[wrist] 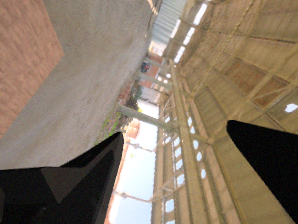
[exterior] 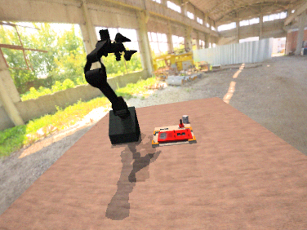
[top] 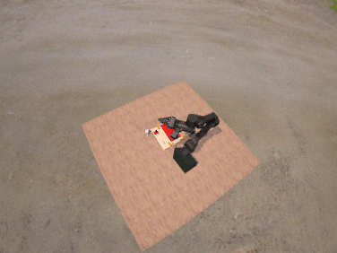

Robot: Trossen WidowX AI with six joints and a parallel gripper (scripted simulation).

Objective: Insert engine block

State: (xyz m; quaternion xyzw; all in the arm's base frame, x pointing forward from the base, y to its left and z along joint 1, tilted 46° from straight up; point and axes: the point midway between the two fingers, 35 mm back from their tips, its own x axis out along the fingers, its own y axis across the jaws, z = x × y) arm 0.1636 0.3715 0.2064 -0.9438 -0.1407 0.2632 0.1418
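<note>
My gripper tip is now 27 cm short of the engine block, 9 cm to the left of it and 56 cm above it. Also, from my gripper tip: cream base plate 14 cm ahead, 24 cm to the right, 57 cm below.
</note>
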